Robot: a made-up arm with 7 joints.
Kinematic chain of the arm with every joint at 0, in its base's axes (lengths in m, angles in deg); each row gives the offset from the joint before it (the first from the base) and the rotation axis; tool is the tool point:
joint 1: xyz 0 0 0.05 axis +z
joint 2: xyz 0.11 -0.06 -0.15 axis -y
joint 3: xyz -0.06 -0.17 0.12 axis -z
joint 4: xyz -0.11 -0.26 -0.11 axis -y
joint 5: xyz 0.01 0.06 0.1 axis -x
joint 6: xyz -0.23 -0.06 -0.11 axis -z
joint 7: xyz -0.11 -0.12 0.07 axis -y
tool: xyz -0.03 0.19 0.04
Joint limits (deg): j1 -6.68..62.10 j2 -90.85..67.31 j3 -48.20..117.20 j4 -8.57..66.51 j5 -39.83..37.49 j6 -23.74..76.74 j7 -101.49..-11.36
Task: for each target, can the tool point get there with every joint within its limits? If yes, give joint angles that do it. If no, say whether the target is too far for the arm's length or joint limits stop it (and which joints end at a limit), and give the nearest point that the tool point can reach.
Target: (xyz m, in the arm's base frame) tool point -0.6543 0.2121 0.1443
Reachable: no: joint limits stop it (at a limit: joint 1, joint 6, joint 7) | nearest point -0.4214 0.0591 0.0667 | short by 0.289 m
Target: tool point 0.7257 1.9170 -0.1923
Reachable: no: too far | nearest point 0.1479 0.3906 -0.0411 | short by 1.639 m
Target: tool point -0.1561 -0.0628 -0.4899
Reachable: yes | joints 45.18 47.65 60.10 30.28 -3.59 -6.79 -33.13
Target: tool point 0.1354 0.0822 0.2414
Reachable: yes | joints 19.61 -71.95 68.34 2.83 -31.85 60.55 -23.31
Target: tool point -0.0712 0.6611 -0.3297
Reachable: no: joint limits stop it (at a limit: joint 1, joint 2, joint 3, joint 4, joint 5, joint 6, joint 7) | nearest point -0.0376 0.3892 -0.2946 | short by 0.276 m
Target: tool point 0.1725 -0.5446 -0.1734
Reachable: yes | joints 41.12 -6.74 -24.06 51.95 -25.08 34.30 -63.51
